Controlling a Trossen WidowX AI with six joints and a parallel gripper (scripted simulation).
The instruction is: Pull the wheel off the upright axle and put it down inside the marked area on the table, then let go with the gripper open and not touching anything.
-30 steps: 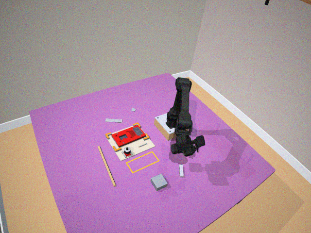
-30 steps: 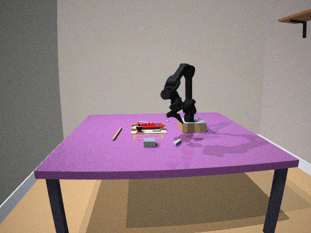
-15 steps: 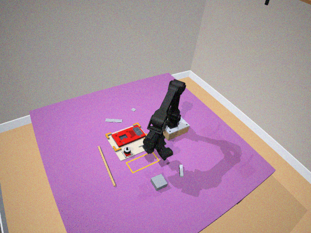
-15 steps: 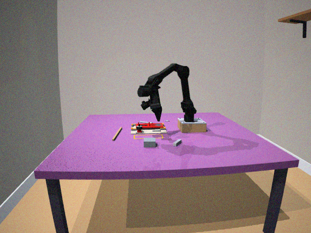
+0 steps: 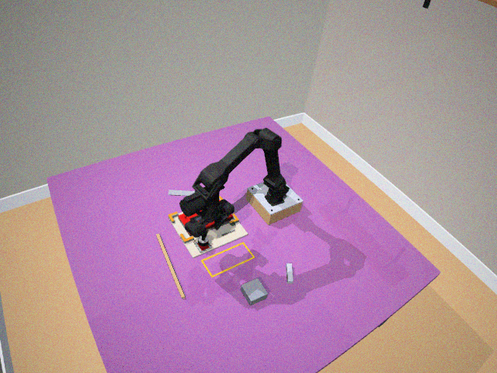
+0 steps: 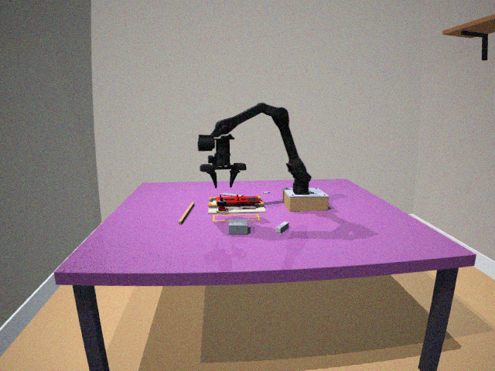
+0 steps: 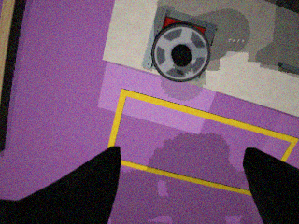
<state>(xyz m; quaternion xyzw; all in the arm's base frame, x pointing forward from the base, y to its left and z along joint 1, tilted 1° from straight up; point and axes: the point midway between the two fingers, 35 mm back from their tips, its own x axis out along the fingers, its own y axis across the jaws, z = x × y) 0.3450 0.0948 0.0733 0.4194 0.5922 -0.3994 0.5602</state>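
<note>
My gripper tip is now 8 cm above the grey axle mount, 3 cm to the left of it and 1 cm short of it. From my gripper tip the other things lie so: wooden stick: 16 cm ahead, 11 cm below, 1 cm to the right.
</note>
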